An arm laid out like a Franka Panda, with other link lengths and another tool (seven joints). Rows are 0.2 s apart.
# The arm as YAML. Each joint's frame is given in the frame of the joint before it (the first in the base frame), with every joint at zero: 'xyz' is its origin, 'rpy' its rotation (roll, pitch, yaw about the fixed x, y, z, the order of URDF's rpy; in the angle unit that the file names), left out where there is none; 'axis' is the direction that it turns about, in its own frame. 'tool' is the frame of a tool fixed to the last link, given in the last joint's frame.
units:
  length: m
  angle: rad
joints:
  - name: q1
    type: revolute
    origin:
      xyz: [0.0, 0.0, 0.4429]
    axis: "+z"
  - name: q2
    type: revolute
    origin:
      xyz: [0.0, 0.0, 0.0]
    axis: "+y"
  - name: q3
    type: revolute
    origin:
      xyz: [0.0, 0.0, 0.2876]
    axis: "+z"
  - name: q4
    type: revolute
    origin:
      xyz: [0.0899, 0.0, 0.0]
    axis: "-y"
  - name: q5
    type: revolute
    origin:
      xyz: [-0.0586, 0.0, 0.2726]
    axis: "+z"
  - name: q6
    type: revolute
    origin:
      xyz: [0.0, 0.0, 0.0]
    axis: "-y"
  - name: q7
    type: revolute
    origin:
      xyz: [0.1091, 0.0, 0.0]
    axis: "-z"
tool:
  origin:
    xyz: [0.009, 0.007, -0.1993]
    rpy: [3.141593, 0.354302, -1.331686]
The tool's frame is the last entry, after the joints.
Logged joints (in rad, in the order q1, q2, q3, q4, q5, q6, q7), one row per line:
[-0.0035 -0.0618 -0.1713 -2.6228 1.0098 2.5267 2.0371]
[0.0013 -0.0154 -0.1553 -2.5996 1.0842 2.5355 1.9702]
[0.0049 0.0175 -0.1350 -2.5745 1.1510 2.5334 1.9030]
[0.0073 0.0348 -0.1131 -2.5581 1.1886 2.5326 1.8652]
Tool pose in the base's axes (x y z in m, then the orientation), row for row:
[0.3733 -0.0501 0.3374 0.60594 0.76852 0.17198 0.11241]
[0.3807 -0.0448 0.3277 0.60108 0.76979 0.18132 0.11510]
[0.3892 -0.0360 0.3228 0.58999 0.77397 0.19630 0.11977]
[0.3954 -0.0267 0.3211 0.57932 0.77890 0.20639 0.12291]
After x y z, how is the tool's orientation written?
As a quaternion, x y z w.
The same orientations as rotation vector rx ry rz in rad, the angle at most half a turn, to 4 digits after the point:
[1.7784 2.2555 0.5047]
[1.7614 2.2558 0.5313]
[1.7243 2.2619 0.5737]
[1.6900 2.2723 0.6021]

